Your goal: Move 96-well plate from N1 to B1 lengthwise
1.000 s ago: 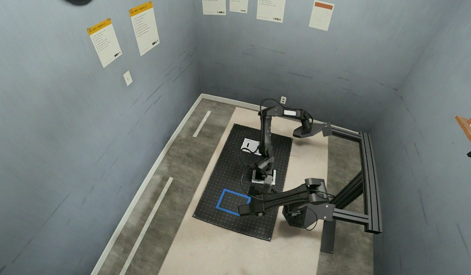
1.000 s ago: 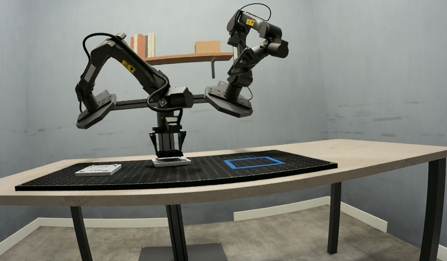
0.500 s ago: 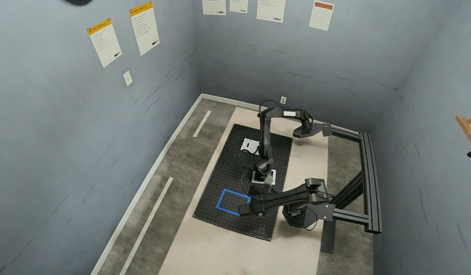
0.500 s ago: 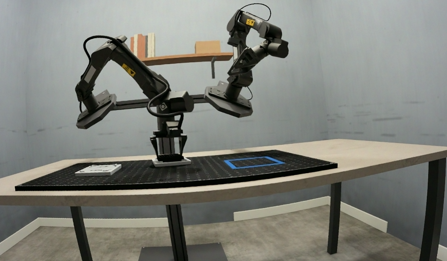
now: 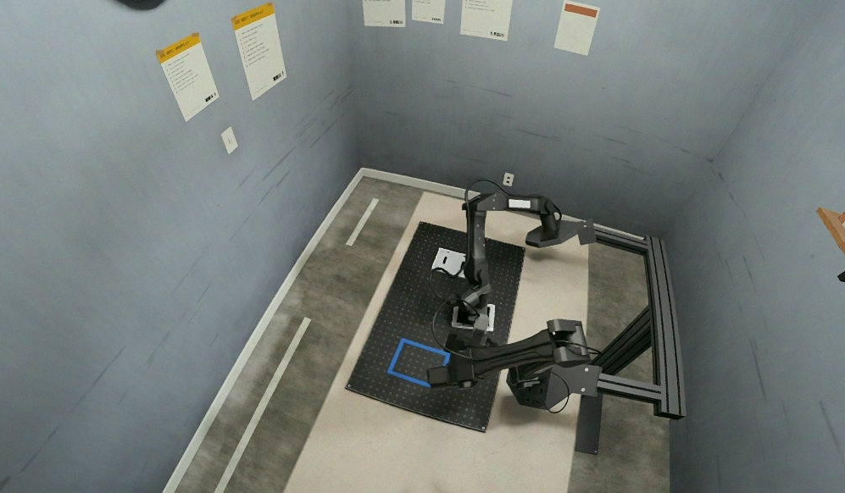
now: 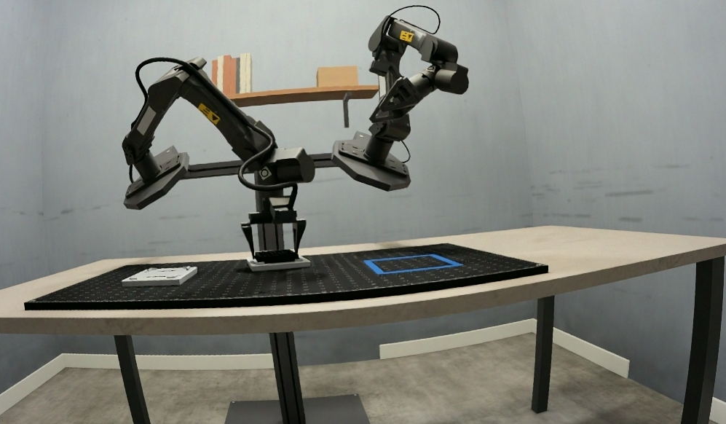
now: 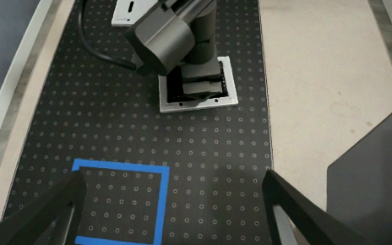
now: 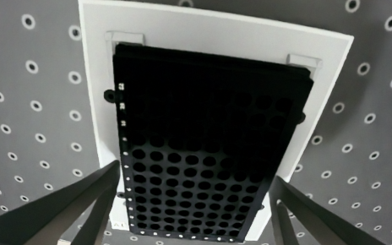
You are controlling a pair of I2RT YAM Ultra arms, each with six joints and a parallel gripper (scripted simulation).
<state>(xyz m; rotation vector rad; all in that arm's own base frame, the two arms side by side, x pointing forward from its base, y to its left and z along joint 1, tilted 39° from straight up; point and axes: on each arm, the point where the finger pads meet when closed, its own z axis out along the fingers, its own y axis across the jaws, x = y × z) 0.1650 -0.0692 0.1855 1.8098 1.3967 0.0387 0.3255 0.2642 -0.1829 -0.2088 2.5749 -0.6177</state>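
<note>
The black 96-well plate is 10 mm ahead of my right hand.
My left hand is 250 mm to the left of the black 96-well plate and 300 mm above it.
</note>
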